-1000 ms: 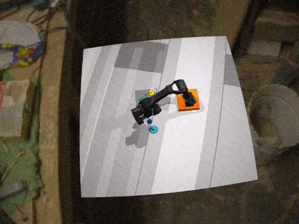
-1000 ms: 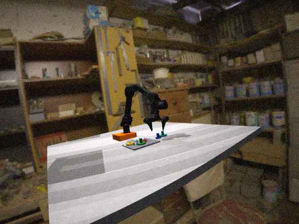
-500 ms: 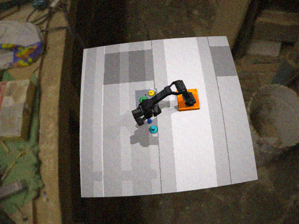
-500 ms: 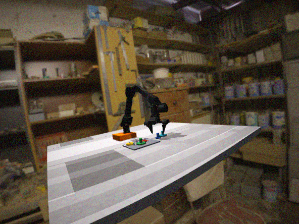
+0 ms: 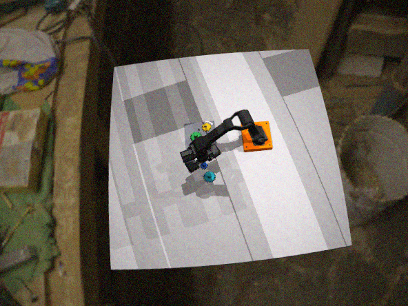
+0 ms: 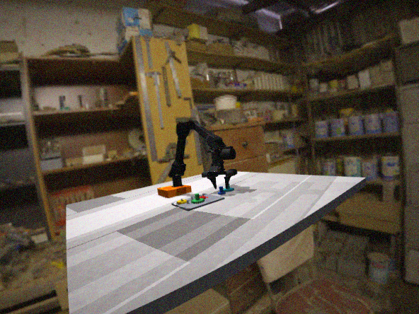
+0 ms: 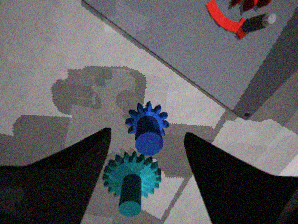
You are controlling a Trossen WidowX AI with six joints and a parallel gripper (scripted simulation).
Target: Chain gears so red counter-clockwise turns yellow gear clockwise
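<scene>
Right now the blue gear is 1 cm below my gripper tip. The rest, counted from my gripper tip: teal gear: 3 cm behind, 7 cm to the left, 1 cm below; then red gear: 1 cm ahead, 13 cm to the right, 1 cm below; then green gear: 4 cm ahead, 17 cm to the right.
</scene>
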